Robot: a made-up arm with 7 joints. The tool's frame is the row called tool.
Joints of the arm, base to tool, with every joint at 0 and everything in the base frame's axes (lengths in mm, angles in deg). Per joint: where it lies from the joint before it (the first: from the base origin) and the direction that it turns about. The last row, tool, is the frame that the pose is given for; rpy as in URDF.
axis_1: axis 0 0 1 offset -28.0 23.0 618.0
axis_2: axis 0 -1 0 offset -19.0 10.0 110.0
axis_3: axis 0 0 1 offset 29.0 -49.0 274.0
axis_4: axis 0 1 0 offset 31.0 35.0 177.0
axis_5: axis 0 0 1 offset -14.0 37.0 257.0
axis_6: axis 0 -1 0 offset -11.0 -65.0 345.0
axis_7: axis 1 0 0 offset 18.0 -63.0 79.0
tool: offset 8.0 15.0 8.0 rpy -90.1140 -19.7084 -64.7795
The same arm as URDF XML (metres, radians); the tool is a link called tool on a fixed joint. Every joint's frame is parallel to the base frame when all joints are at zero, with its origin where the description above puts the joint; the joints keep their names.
<robot name="arm">
<link name="base"/>
<link name="link1"/>
<link name="link2"/>
<link name="link3"/>
<link name="link4"/>
<link name="link5"/>
<link name="link6"/>
<link name="link7"/>
<link name="tool"/>
<joint name="axis_1" type="continuous"><parent link="base"/><child link="link1"/><origin xyz="-0.0280 0.0230 0.6180" rpy="0.0000 0.0000 0.0000"/><axis xyz="0 0 1"/></joint>
<joint name="axis_2" type="continuous"><parent link="link1"/><child link="link2"/><origin xyz="-0.0190 0.0100 0.1100" rpy="0.0000 0.0000 0.0000"/><axis xyz="0 -1 0"/></joint>
<joint name="axis_3" type="continuous"><parent link="link2"/><child link="link3"/><origin xyz="0.0290 -0.0490 0.2740" rpy="0.0000 0.0000 0.0000"/><axis xyz="0 0 1"/></joint>
<joint name="axis_4" type="continuous"><parent link="link3"/><child link="link4"/><origin xyz="0.0310 0.0350 0.1770" rpy="0.0000 0.0000 0.0000"/><axis xyz="0 1 0"/></joint>
<joint name="axis_5" type="continuous"><parent link="link4"/><child link="link5"/><origin xyz="-0.0140 0.0370 0.2570" rpy="0.0000 0.0000 0.0000"/><axis xyz="0 0 1"/></joint>
<joint name="axis_6" type="continuous"><parent link="link5"/><child link="link6"/><origin xyz="-0.0110 -0.0650 0.3450" rpy="0.0000 0.0000 0.0000"/><axis xyz="0 -1 0"/></joint>
<joint name="axis_7" type="continuous"><parent link="link6"/><child link="link7"/><origin xyz="0.0180 -0.0630 0.0790" rpy="0.0000 0.0000 0.0000"/><axis xyz="1 0 0"/></joint>
<joint name="tool_fixed" type="fixed"><parent link="link7"/><child link="tool"/><origin xyz="0.0080 0.0150 0.0080" rpy="-1.5728 -0.3440 -1.1306"/></joint>
</robot>

